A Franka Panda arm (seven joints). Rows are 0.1 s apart.
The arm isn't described. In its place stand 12 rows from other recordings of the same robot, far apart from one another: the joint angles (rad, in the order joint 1, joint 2, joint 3, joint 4, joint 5, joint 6, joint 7), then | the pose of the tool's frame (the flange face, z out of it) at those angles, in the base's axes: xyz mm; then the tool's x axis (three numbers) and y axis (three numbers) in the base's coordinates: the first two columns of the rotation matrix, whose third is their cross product.
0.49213 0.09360 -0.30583 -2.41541 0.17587 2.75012 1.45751 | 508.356 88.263 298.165 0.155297 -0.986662 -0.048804 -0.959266 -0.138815 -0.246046
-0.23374 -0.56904 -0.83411 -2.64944 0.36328 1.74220 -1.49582 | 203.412 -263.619 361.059 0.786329 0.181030 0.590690 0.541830 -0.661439 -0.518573
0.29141 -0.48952 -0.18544 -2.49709 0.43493 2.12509 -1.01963 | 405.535 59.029 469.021 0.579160 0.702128 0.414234 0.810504 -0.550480 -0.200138
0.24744 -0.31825 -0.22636 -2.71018 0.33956 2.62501 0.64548 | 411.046 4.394 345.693 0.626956 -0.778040 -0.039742 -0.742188 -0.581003 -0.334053
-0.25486 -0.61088 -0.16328 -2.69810 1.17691 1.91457 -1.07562 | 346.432 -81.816 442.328 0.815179 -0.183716 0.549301 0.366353 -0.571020 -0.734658
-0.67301 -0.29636 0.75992 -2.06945 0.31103 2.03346 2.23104 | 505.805 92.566 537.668 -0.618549 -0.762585 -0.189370 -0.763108 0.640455 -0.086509
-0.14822 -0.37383 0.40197 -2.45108 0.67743 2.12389 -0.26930 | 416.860 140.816 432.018 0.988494 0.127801 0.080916 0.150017 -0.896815 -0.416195
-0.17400 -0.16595 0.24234 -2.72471 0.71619 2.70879 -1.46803 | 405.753 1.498 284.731 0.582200 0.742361 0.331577 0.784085 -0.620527 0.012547
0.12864 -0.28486 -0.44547 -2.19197 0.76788 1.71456 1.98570 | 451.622 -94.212 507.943 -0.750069 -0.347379 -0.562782 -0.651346 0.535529 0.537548
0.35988 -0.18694 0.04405 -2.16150 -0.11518 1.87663 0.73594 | 449.273 183.400 469.176 0.957411 -0.288719 0.002226 -0.285709 -0.946262 0.151522
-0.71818 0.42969 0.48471 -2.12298 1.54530 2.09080 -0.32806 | 562.272 -85.666 240.530 0.630400 -0.552517 -0.545271 -0.579894 0.131782 -0.803963
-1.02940 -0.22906 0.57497 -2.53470 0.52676 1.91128 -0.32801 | 368.640 -146.983 319.281 0.878793 -0.352411 -0.321760 -0.460022 -0.804915 -0.374822
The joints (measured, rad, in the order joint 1, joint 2, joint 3, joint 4, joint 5, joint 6, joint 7), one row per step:
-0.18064, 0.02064, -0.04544, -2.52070, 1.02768, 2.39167, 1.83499
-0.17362, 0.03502, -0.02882, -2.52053, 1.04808, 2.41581, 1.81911
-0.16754, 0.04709, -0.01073, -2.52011, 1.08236, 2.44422, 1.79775
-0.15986, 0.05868, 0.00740, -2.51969, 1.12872, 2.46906, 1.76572
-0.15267, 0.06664, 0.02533, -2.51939, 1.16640, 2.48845, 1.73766
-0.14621, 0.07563, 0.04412, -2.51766, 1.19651, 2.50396, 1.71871
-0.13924, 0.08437, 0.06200, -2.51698, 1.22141, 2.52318, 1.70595
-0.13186, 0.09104, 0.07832, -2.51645, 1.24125, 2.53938, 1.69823
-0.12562, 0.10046, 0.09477, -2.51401, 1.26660, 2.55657, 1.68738
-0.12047, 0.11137, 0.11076, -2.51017, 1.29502, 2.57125, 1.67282
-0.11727, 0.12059, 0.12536, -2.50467, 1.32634, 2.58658, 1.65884
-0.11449, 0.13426, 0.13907, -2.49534, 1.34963, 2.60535, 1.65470
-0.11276, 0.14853, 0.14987, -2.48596, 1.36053, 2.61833, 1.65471
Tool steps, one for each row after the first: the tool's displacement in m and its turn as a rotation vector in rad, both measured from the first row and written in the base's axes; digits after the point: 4 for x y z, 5 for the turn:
0.0021, 0.0075, -0.0055, -0.00934, -0.00540, 0.00790
0.0043, 0.0147, -0.0098, -0.01673, -0.01854, 0.00697
0.0062, 0.0231, -0.0140, -0.01828, -0.03662, 0.00740
0.0078, 0.0319, -0.0169, -0.01993, -0.05264, 0.01354
0.0094, 0.0413, -0.0199, -0.01990, -0.06194, 0.02060
0.0104, 0.0500, -0.0231, -0.02399, -0.06734, 0.02501
0.0111, 0.0586, -0.0255, -0.02713, -0.07058, 0.02998
0.0120, 0.0667, -0.0285, -0.02913, -0.07462, 0.03108
0.0130, 0.0744, -0.0318, -0.02856, -0.07942, 0.03192
0.0144, 0.0805, -0.0338, -0.02770, -0.08672, 0.02593
0.0170, 0.0857, -0.0365, -0.03033, -0.08858, 0.01618
0.0194, 0.0899, -0.0395, -0.03271, -0.08650, 0.01277

